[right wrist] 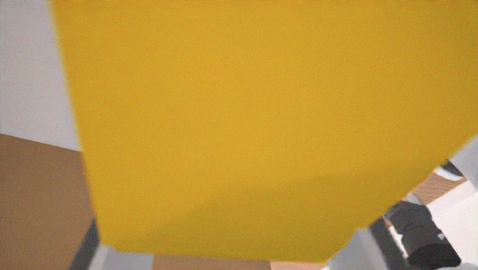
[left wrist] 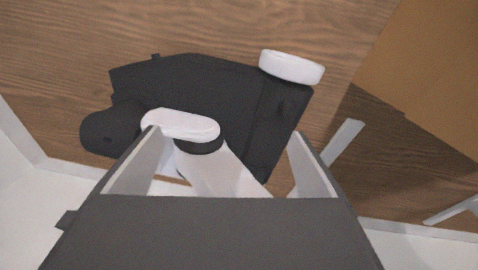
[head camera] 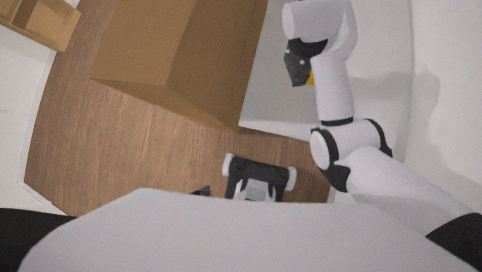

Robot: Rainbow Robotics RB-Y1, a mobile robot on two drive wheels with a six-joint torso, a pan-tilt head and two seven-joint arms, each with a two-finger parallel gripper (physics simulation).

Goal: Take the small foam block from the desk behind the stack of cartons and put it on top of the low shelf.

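Where they show: left gripper, fingertip midpoint: (left wrist: 227, 137) (head camera: 207, 195); right gripper, fingertip midpoint: (head camera: 291, 77); robot's base, link origin: (head camera: 258, 170).
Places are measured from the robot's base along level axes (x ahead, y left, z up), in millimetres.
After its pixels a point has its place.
Observation:
The yellow foam block (head camera: 311, 78) @[x 448, y -96, z 881 mm] (right wrist: 260, 125) is between the fingers of my right gripper (head camera: 299, 84) (right wrist: 232, 239), which is shut on it. It fills most of the right wrist view, and in the head view the arm hides most of it. The gripper is over the pale desk (head camera: 272, 107) @[x 372, y 10, z 720 mm], to the right of the tall brown cartons (head camera: 175, 50) @[x 361, y 249, z 1080 mm] (left wrist: 430, 65) @[x 281, y 362, z 228 mm]. My left gripper (left wrist: 227, 137) @[x -146, y 262, z 522 mm] is open and empty, low above my own base. A light wooden unit with open compartments (head camera: 70, 31) @[x 1470, y 3646, z 35 mm], seemingly the low shelf, shows in part at the head view's top left.
My black base (head camera: 260, 169) @[x 34, y -7, z 192 mm] (left wrist: 200, 80) @[x -263, y 177, z 169 mm] with white wheels stands on the brown wooden floor (head camera: 125, 145) @[x -122, y 1545, z 0 mm] (left wrist: 150, 22) @[x -497, y 284, z 0 mm]. The cartons are close to the desk's left side. Pale legs (left wrist: 342, 141) stand near the base. White walls bound the floor at the left and right.

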